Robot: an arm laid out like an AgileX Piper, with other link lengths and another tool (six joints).
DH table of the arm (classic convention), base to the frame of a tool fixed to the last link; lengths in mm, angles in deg. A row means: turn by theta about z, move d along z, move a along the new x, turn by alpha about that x. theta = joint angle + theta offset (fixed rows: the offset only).
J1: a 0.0; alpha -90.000; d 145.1; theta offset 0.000
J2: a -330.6; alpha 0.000; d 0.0; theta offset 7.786
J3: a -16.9; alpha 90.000; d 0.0; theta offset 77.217
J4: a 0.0; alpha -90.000; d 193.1; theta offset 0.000
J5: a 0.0; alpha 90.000; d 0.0; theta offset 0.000
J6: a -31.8; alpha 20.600; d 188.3; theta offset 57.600
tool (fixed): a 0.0; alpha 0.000; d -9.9; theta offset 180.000
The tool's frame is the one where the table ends.
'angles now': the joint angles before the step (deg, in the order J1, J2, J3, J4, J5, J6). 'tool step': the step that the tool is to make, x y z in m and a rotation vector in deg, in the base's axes. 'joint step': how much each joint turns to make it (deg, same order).
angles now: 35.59 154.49 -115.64 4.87 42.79 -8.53
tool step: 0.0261 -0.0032 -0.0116 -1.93 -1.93 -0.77
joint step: -1.02 5.93 -12.54 -3.87 6.07 2.04
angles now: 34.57 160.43 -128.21 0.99 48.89 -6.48
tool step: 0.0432 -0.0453 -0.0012 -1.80 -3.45 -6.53
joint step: -4.95 3.86 -9.16 -4.66 3.40 3.56
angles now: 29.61 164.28 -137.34 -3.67 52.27 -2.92
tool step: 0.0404 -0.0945 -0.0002 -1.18 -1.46 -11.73
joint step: -9.33 1.01 -2.10 -2.85 0.51 3.55
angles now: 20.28 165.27 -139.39 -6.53 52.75 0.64
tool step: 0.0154 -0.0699 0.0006 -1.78 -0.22 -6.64
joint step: -6.49 0.06 -0.06 -2.14 0.41 0.91
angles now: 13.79 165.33 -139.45 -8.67 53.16 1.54
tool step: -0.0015 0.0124 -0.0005 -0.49 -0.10 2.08
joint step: 1.25 0.13 -0.10 -0.32 -0.10 -0.73
